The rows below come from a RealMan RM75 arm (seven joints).
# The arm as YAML. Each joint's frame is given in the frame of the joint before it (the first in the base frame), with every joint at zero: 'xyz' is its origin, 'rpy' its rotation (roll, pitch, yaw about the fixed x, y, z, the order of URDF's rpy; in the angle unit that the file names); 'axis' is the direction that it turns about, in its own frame. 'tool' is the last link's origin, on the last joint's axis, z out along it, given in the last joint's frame.
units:
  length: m
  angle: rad
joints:
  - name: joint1
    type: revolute
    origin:
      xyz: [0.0, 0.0, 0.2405]
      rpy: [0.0, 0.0, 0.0]
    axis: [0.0, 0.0, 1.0]
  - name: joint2
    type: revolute
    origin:
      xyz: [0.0, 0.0, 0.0]
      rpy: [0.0, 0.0, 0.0]
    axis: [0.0, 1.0, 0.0]
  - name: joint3
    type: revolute
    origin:
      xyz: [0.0, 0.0, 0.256]
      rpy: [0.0, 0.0, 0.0]
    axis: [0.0, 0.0, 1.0]
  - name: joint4
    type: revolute
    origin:
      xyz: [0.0, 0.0, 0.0]
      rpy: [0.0, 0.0, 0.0]
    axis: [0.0, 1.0, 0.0]
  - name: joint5
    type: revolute
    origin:
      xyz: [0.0, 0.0, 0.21]
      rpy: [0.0, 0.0, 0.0]
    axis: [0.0, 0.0, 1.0]
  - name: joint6
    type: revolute
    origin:
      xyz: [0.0, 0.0, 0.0]
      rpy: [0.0, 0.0, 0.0]
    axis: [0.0, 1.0, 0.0]
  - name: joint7
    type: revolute
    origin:
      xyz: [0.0, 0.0, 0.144]
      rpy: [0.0, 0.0, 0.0]
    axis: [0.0, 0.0, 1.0]
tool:
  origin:
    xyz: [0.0, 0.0, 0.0]
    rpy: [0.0, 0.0, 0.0]
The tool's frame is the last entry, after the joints.
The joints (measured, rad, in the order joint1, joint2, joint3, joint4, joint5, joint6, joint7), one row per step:
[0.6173 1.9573 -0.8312 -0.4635 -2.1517 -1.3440 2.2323]
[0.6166 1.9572 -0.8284 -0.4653 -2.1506 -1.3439 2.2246]
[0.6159 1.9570 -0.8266 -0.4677 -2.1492 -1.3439 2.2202]
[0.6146 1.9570 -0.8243 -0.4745 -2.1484 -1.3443 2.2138]
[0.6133 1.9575 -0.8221 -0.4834 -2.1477 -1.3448 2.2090]
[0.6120 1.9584 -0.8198 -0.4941 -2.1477 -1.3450 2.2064]
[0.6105 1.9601 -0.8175 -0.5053 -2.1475 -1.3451 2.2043]
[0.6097 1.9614 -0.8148 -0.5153 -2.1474 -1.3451 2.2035]
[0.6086 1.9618 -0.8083 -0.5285 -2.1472 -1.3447 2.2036]
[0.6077 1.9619 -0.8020 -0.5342 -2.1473 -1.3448 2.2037]
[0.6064 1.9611 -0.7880 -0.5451 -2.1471 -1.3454 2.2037]
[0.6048 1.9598 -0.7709 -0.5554 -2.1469 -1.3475 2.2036]
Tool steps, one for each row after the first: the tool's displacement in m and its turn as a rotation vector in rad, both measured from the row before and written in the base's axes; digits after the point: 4 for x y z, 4 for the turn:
[0.0000 0.0004 0.0007 0.0047 -0.0005 0.0068]
[-0.0001 0.0005 0.0007 0.0042 -0.0002 0.0044]
[-0.0003 0.0009 0.0014 0.0067 -0.0024 0.0086]
[-0.0005 0.0011 0.0016 0.0073 -0.0025 0.0086]
[-0.0007 0.0014 0.0017 0.0079 -0.0030 0.0076]
[-0.0008 0.0013 0.0015 0.0079 -0.0023 0.0072]
[-0.0009 0.0014 0.0015 0.0076 -0.0017 0.0057]
[-0.0008 0.0022 0.0029 0.0133 -0.0016 0.0051]
[-0.0001 0.0010 0.0017 0.0081 0.0011 0.0004]
[-0.0002 0.0022 0.0039 0.0175 0.0026 0.0007]
[0.0000 0.0020 0.0044 0.0186 0.0047 -0.0007]

